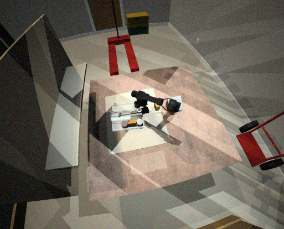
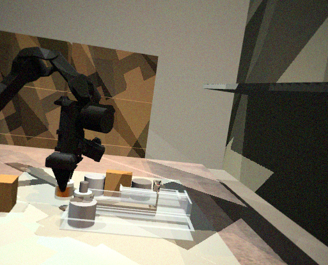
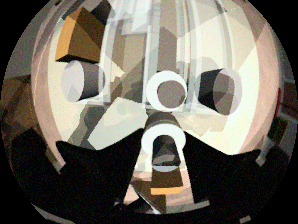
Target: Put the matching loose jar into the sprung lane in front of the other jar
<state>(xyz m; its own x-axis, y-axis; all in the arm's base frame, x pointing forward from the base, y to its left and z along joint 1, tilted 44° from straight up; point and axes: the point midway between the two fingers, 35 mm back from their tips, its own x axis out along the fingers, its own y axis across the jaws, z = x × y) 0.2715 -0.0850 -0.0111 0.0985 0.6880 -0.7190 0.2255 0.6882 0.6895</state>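
My gripper tip is 200 mm short of the rack, 30 mm above it and 20 mm to the left of it. Round my gripper tip: pusher plate (160 mm ahead, 10 mm to the right).
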